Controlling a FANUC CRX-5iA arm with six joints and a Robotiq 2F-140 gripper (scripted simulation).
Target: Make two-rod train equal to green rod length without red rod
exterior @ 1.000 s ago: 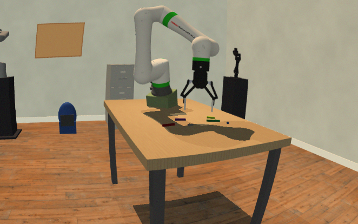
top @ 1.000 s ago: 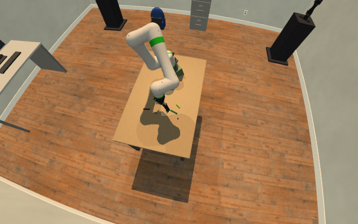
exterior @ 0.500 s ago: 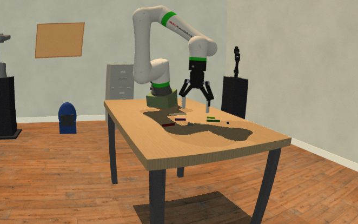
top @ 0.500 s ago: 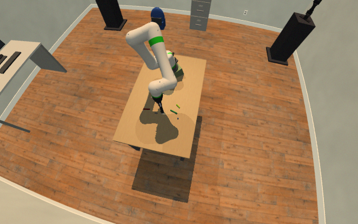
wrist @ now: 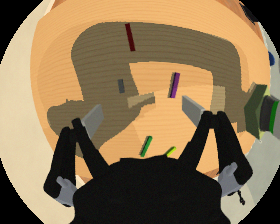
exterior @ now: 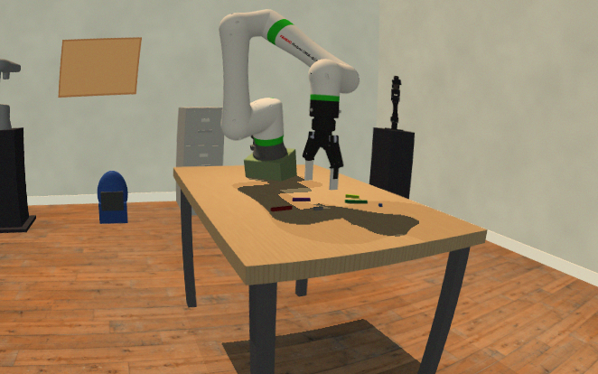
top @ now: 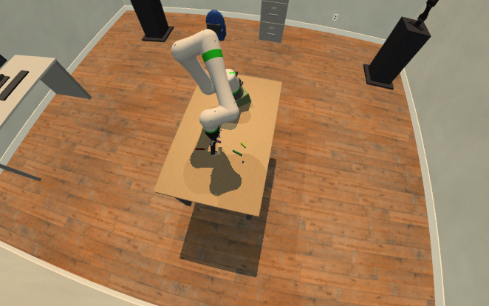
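My gripper is now 40 mm short of the grey rod, 30 mm to the left of it and 70 mm above it. The rest, counted from my hand: red rod: 20 mm ahead, 140 mm to the right, 70 mm below; purple rod: 80 mm behind, 20 mm to the right, 70 mm below; green rod: 10 mm behind, 150 mm to the left, 70 mm below.
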